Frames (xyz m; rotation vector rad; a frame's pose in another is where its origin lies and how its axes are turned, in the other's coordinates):
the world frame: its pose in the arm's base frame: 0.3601 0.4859 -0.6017 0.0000 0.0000 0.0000
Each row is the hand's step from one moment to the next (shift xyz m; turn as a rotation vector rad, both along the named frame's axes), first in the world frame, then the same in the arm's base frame.
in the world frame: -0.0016 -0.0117 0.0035 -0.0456 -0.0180 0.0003
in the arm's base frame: -0.0016 -0.0117 0.0035 -0.0456 -0.0180 0.0003
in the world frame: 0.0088 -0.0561 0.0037 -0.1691 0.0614 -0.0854
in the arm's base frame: 0.0088 -0.0561 0.0037 -0.1691 0.0614 -0.0854
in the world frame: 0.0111 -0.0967 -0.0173 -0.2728 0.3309 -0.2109
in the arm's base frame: 0.0111 -0.0967 -0.0173 -0.2728 0.3309 -0.2109
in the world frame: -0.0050 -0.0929 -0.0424 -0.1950 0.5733 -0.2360
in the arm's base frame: -0.0050 -0.0929 -0.0424 -0.1950 0.5733 -0.2360
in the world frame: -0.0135 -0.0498 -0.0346 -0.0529 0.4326 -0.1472
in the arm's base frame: -0.0135 -0.0498 -0.0346 -0.0529 0.4326 -0.1472
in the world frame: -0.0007 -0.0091 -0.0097 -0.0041 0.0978 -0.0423
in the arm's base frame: -0.0007 -0.0091 -0.0097 -0.0041 0.0978 -0.0423
